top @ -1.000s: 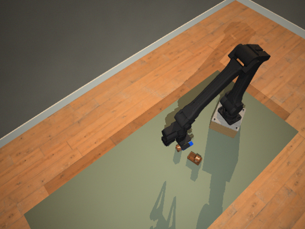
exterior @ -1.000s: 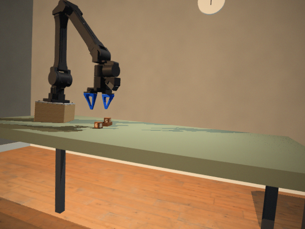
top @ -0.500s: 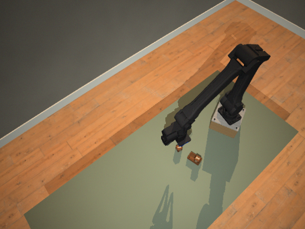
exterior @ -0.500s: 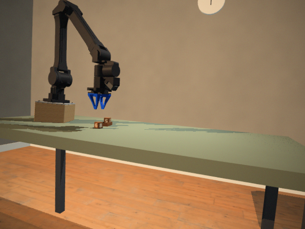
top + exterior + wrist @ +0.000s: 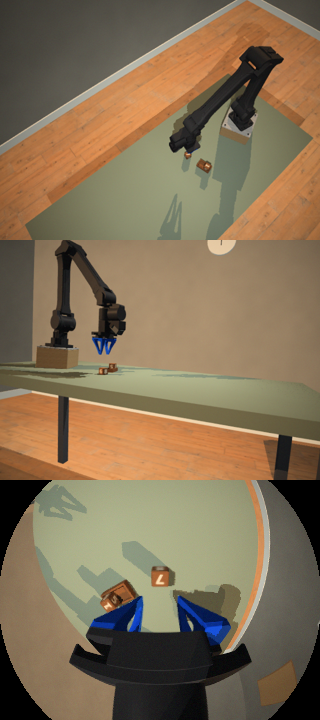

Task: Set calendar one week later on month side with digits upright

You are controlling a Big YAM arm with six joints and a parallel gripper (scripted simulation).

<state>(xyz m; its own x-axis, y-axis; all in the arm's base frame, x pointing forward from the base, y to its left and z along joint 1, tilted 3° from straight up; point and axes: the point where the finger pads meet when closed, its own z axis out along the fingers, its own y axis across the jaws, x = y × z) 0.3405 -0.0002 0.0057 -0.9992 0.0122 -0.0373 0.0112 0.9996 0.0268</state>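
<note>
My hand is 8 cm above the brown digit cube. From my hand the other things lie so: brown tray (5 cm behind, 10 cm to the left, 9 cm below).
</note>
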